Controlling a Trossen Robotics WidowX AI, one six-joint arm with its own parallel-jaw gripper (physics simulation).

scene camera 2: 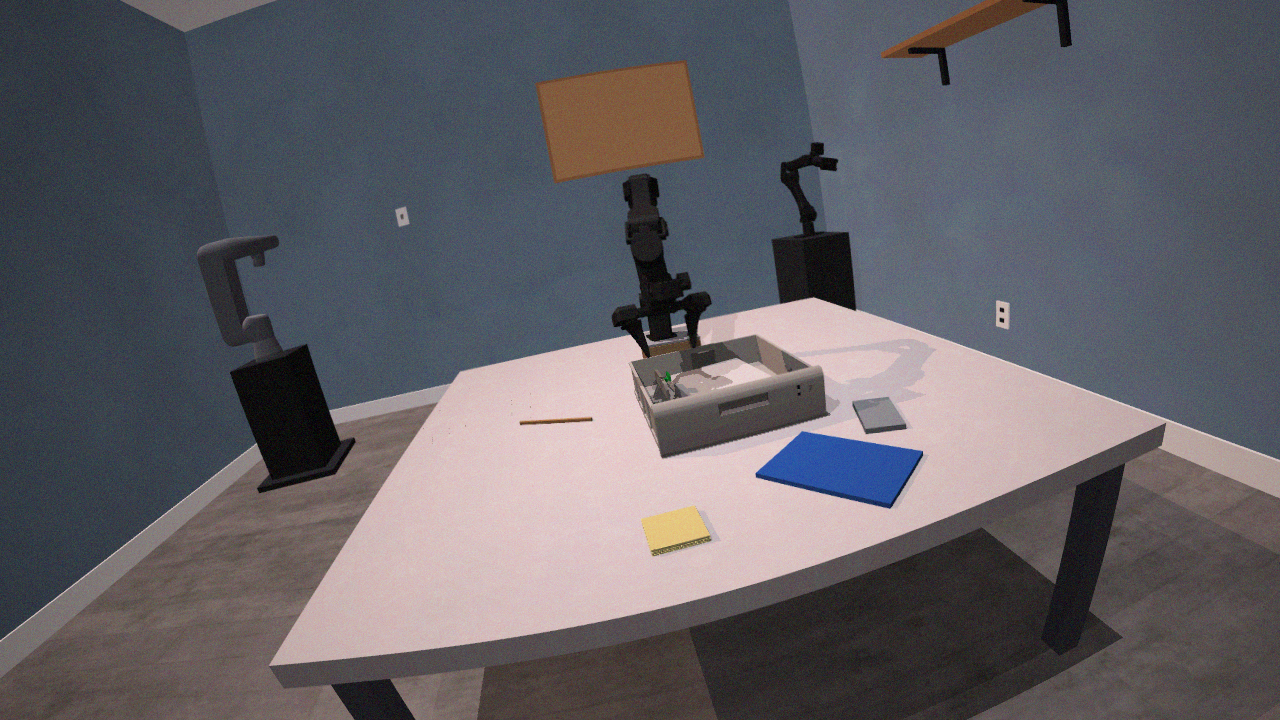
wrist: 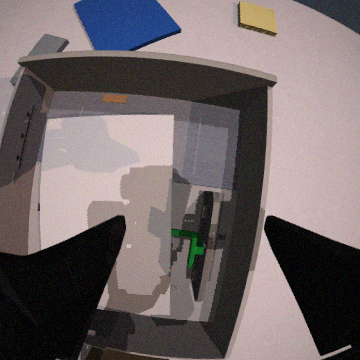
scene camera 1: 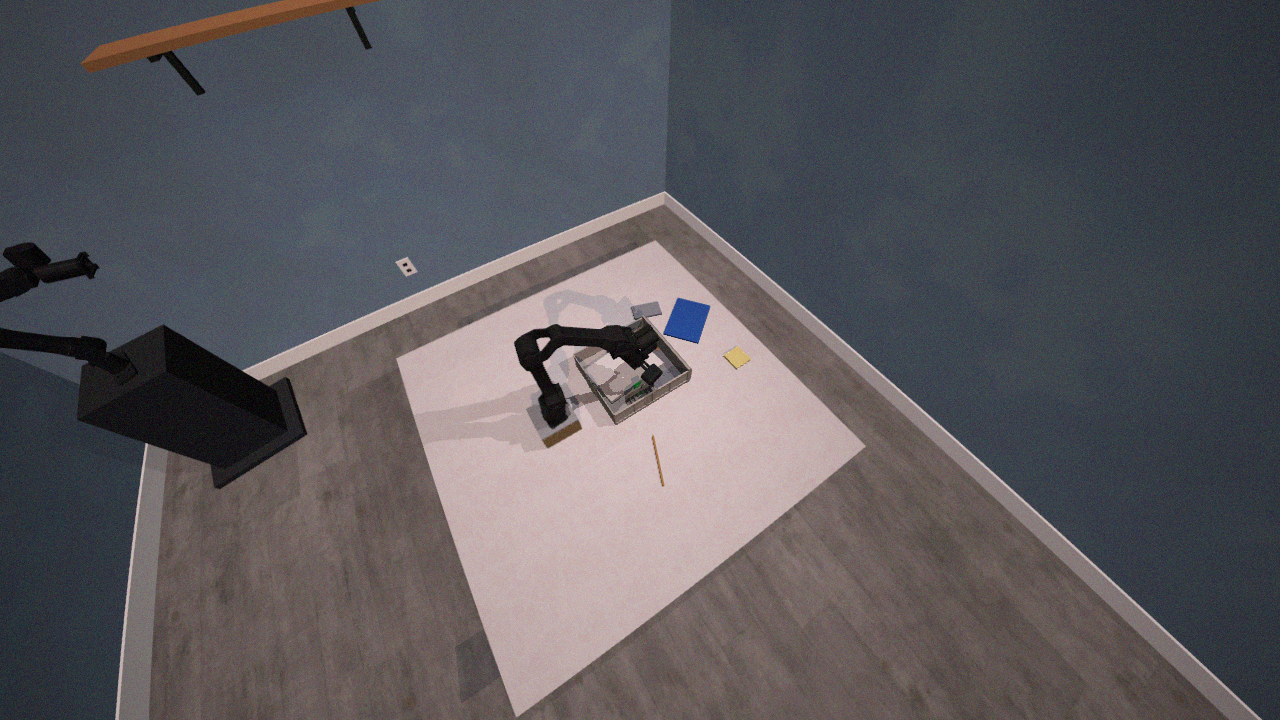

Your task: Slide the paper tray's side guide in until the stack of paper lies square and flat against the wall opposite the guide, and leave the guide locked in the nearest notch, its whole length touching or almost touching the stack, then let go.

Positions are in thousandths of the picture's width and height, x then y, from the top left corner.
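White paper stack: visible in scene camera 1 (480, 526), scene camera 2 (572, 517) and the wrist view (262, 465). The same views show a blue book, in scene camera 1 (537, 444), scene camera 2 (681, 658) and the wrist view (299, 90).
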